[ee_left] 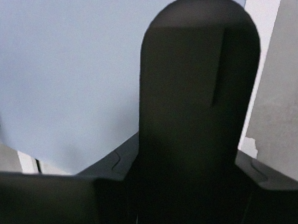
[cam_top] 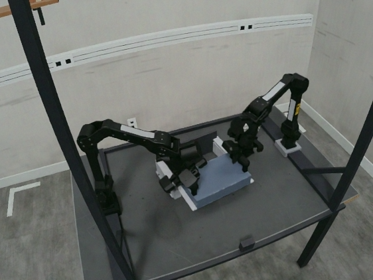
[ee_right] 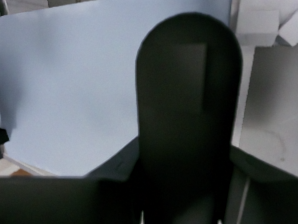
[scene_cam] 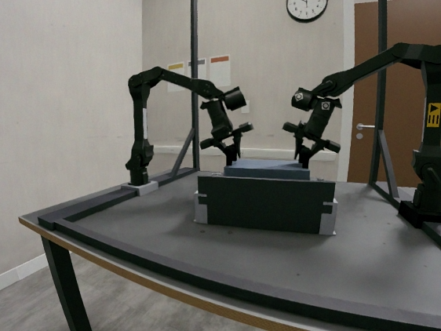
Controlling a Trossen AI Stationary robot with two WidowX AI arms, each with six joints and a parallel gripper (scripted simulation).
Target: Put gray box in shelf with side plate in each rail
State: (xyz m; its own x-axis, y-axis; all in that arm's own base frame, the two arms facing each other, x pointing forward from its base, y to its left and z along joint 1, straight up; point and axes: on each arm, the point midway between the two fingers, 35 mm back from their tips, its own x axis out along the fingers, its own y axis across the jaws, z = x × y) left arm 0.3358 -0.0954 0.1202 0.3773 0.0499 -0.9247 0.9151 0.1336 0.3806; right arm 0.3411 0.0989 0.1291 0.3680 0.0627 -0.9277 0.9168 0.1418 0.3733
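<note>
The gray box lies 12 cm to the right of my left hand, 5 cm below it and 1 cm ahead of it. Round my left hand: dark back panel: 24 cm ahead, 9 cm to the right, 7 cm below.
My right gripper is now 120 mm to the right of the gray box, 50 mm above it and 10 mm past it. The rest, counted from my right hand: dark back panel 220 mm ahead, 140 mm to the left, 70 mm below.
</note>
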